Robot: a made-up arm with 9 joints.
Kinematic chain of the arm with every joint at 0, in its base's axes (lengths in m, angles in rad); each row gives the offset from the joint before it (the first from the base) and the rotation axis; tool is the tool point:
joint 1: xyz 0 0 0.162 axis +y
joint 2: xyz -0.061 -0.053 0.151 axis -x
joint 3: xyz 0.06 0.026 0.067 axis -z
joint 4: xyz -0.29 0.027 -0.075 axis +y
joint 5: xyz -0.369 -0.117 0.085 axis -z
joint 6: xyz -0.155 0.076 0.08 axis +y
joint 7: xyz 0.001 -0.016 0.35 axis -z
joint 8: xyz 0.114 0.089 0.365 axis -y
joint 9: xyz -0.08 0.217 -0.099 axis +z
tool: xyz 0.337 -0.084 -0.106
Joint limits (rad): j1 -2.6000..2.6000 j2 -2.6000..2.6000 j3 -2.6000..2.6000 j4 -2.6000..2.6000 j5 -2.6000..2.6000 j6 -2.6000..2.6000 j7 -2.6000..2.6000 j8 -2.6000..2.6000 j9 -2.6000..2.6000
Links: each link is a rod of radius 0.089 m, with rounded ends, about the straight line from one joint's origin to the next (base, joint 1, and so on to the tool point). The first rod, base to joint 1, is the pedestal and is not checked.
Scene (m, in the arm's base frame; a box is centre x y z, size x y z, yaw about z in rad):
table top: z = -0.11
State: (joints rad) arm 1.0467 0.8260 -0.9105 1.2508 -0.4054 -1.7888 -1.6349 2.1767 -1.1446
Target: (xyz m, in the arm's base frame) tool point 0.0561 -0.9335 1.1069
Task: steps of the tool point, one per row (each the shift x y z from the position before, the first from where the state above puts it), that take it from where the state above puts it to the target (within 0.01 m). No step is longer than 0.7 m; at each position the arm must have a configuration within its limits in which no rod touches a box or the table.
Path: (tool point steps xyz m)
1: -0.2126 -0.6108 0.2636
2: -0.4094 -0.5316 -0.0484
3: -0.4583 -0.2746 -0.3097

